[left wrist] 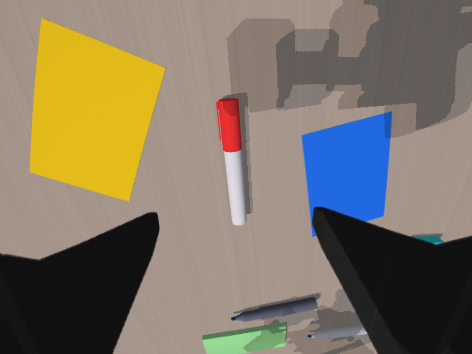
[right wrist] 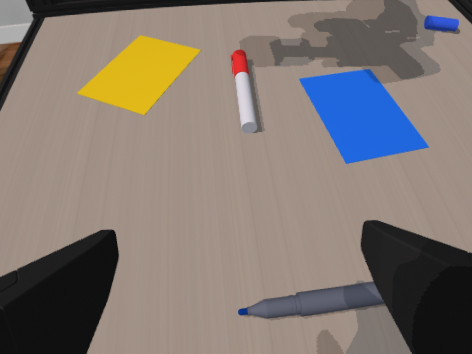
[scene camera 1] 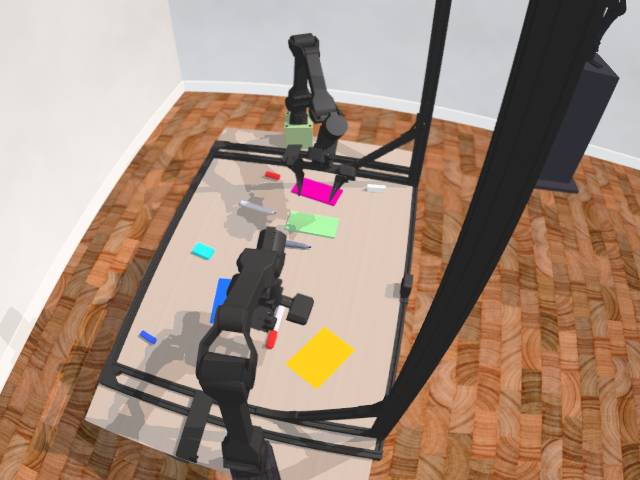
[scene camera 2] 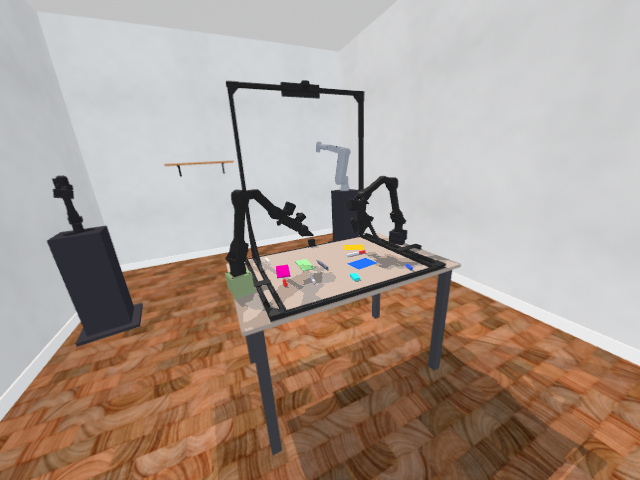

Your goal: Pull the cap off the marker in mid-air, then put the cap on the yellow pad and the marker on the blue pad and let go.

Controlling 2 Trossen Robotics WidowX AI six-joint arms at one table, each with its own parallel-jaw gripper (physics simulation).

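Places are measured from the left arm's base along level axes (x ahead, y left, z up), in millimetres.
Where they show: left gripper, fingertip midpoint: [left wrist: 236,218] [scene camera 2: 358,234]; right gripper, fingertip midpoint: [right wrist: 240,239] [scene camera 1: 314,199] [scene camera 2: 311,233]; left arm's base, link origin: [scene camera 1: 251,463] [scene camera 2: 398,230]; right arm's base, link origin: [scene camera 1: 298,119] [scene camera 2: 238,273].
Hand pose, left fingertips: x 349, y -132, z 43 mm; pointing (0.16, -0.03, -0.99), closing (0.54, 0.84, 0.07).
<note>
Things, the pixels of their top centre, and the offset from my left fingertips.
- white barrel, top centre: [left wrist: 235,172] [right wrist: 243,82] [scene camera 1: 275,322] [scene camera 2: 355,252] 29 mm ahead, 5 mm right, 112 mm down
- red cap, top centre: [left wrist: 230,127] [right wrist: 239,60] [scene camera 1: 271,337] [scene camera 2: 361,250] 12 mm back, 16 mm left, 112 mm down
- yellow pad, top centre: [left wrist: 90,124] [right wrist: 141,70] [scene camera 1: 320,357] [scene camera 2: 353,247] 88 mm back, 94 mm right, 130 mm down
- blue pad, top centre: [right wrist: 359,110] [left wrist: 348,181] [scene camera 1: 232,301] [scene camera 2: 362,263] 130 mm ahead, 99 mm left, 130 mm down
- magenta block, top centre: [scene camera 1: 317,190] [scene camera 2: 282,270] 474 mm ahead, 232 mm right, 123 mm down
- green block, top centre: [left wrist: 245,343] [scene camera 1: 312,223] [scene camera 2: 304,264] 339 mm ahead, 183 mm right, 123 mm down
- dark pen, top centre: [right wrist: 328,296] [left wrist: 275,316] [scene camera 1: 287,241] 282 mm ahead, 93 mm right, 112 mm down
- light pen, top centre: [left wrist: 339,337] [scene camera 1: 258,206] 446 mm ahead, 34 mm right, 114 mm down
- cyan block, top centre: [scene camera 1: 202,249] 319 mm ahead, 160 mm left, 116 mm down
- blue cylinder, top centre: [right wrist: 443,18] [scene camera 1: 147,335] 60 mm ahead, 356 mm left, 110 mm down
The marker, a white barrel [scene camera 1: 279,316] [scene camera 2: 352,254] [left wrist: 235,187] [right wrist: 245,100] with the red cap [scene camera 1: 271,339] [scene camera 2: 362,252] [left wrist: 230,125] [right wrist: 240,63] on it, lies on the table between the yellow pad [scene camera 1: 320,356] [scene camera 2: 353,247] [left wrist: 95,110] [right wrist: 142,75] and the blue pad [scene camera 1: 220,299] [scene camera 2: 361,263] [left wrist: 347,165] [right wrist: 365,115]. My left gripper [left wrist: 236,218] is open and empty above the marker; its arm hides part of the marker and blue pad in scene camera 1. My right gripper [scene camera 1: 315,198] [right wrist: 240,239] is open and empty, raised over the magenta block's area.
A magenta block [scene camera 1: 317,191], a green block [scene camera 1: 312,224], a dark pen [scene camera 1: 298,244] [left wrist: 275,310] [right wrist: 320,301] and a light pen [scene camera 1: 257,207] lie farther back. A cyan block [scene camera 1: 203,251] and a blue cylinder [scene camera 1: 148,337] [right wrist: 441,23] lie at the left in scene camera 1. A black frame surrounds the table.
</note>
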